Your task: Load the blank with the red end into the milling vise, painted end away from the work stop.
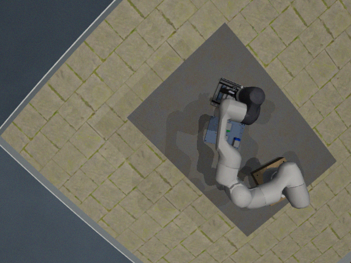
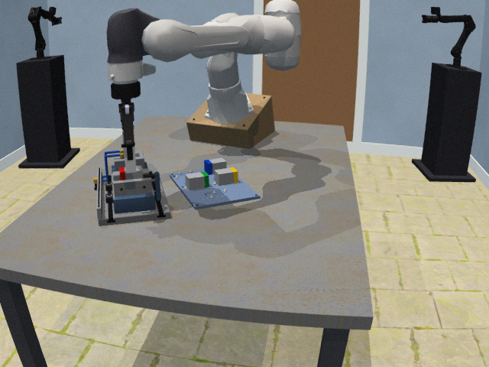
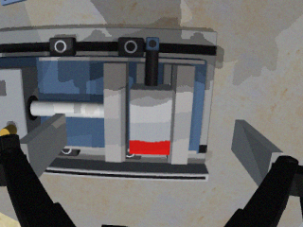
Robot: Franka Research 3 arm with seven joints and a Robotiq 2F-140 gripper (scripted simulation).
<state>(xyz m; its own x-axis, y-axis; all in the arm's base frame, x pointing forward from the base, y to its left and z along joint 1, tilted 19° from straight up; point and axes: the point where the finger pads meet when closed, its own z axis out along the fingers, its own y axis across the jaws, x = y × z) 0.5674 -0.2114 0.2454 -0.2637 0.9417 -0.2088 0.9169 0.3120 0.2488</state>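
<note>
Right now my hand is 50 mm above the red-ended blank. Also, from my hand: green blank: 160 mm to the left, 140 mm behind, 120 mm below; then work stop rod: 50 mm to the left, 50 mm below, 10 mm behind; then hosed block: 160 mm behind, 70 mm below, 40 mm to the right.
</note>
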